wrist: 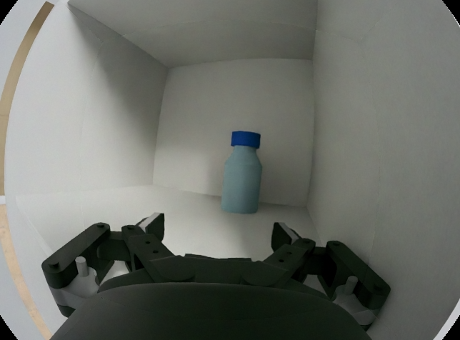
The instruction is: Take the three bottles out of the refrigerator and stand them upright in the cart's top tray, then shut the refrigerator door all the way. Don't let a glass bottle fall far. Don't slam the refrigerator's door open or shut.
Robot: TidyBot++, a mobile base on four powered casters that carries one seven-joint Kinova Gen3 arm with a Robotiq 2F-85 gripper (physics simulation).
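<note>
A pale blue-green bottle (242, 182) with a dark blue cap stands upright on a white shelf inside the refrigerator compartment, near its back wall and a little right of the middle of the view. My gripper (218, 230) is open and empty. Its two fingers stand wide apart at the mouth side of the compartment, short of the bottle, which appears between and beyond them. The other two bottles and the cart do not show in this view.
The compartment's left wall (85, 130) and right wall (380, 130) enclose the space on both sides. The underside of a shelf or the ceiling (220, 30) is overhead. Part of the wooden floor (17, 280) shows outside at the far left.
</note>
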